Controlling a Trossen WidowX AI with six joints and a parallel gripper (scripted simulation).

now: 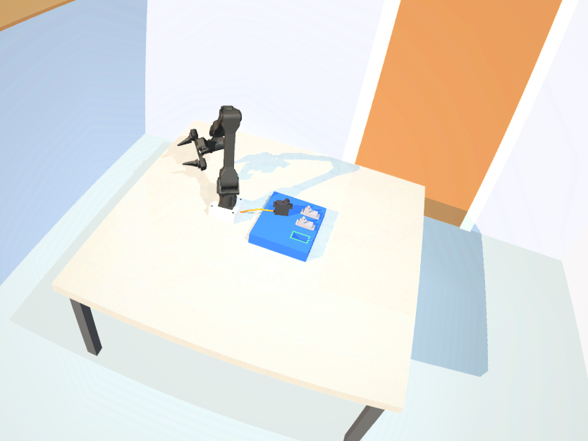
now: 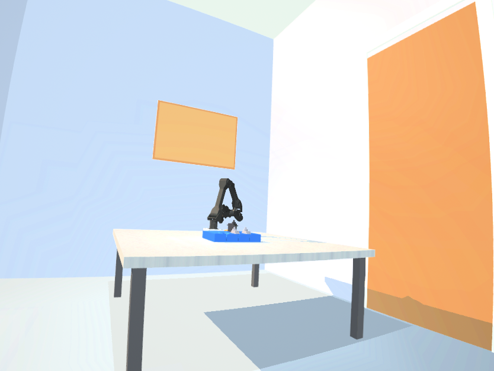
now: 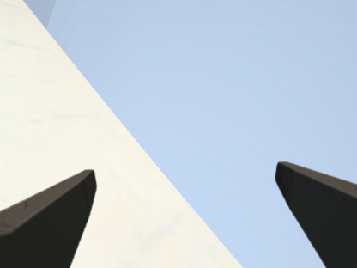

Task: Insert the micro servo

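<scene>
My gripper tip is now 500 mm short of the blue deck, 140 mm to the left of it and 120 mm above it.
</scene>
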